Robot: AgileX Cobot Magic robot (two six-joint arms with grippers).
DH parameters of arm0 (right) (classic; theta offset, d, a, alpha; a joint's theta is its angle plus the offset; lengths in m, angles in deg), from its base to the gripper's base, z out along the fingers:
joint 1: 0 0.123 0 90
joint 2: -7.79 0 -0.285 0
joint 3: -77.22 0 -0.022 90
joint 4: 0 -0.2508 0 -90
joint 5: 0 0 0.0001 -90
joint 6: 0 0.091 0 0
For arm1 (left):
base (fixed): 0 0 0 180
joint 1: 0 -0.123 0 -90
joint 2: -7.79 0 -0.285 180
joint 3: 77.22 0 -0.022 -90
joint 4: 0 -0.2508 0 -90
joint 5: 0 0 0.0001 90
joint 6: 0 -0.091 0 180
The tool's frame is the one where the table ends.
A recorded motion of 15 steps. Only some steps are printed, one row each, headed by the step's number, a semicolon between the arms.
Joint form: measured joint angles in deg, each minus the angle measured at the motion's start. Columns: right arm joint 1, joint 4, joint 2, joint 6, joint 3, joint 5; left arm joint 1, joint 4, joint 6, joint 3, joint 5, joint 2.
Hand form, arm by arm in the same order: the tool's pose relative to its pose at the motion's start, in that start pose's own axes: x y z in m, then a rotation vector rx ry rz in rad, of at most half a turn. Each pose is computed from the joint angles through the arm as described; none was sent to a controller.
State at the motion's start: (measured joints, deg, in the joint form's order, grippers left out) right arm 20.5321 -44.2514 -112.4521 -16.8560 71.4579 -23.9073; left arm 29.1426 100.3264 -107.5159 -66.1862 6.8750 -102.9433
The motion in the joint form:
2: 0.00 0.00 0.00 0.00 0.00 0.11; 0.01 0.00 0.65 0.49 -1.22 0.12
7: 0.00 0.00 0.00 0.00 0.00 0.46; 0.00 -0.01 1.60 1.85 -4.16 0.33
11: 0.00 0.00 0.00 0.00 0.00 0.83; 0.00 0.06 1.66 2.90 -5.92 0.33
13: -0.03 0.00 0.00 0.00 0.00 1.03; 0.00 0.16 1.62 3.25 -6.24 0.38
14: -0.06 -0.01 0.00 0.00 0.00 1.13; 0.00 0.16 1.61 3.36 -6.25 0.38
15: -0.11 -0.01 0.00 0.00 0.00 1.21; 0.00 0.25 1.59 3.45 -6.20 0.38
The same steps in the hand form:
2: -0.0002 -0.0001 0.0000 0.0006 -0.0018 0.0000; 0.0017 -0.0022 -0.0004 0.0212 0.0001 -0.0106
7: -0.0007 -0.0002 0.0000 0.0023 -0.0077 0.0000; 0.0074 -0.0073 -0.0012 0.0725 0.0054 -0.0256
11: -0.0013 -0.0004 0.0000 0.0042 -0.0139 0.0000; 0.0127 -0.0108 -0.0011 0.1039 0.0149 -0.0270
13: -0.0017 -0.0007 -0.0001 0.0054 -0.0174 0.0004; 0.0144 -0.0115 -0.0014 0.1098 0.0186 -0.0278
14: -0.0019 -0.0009 -0.0001 0.0061 -0.0194 0.0010; 0.0151 -0.0116 -0.0013 0.1102 0.0204 -0.0275
15: -0.0022 -0.0012 -0.0002 0.0069 -0.0211 0.0016; 0.0156 -0.0116 -0.0013 0.1095 0.0223 -0.0286

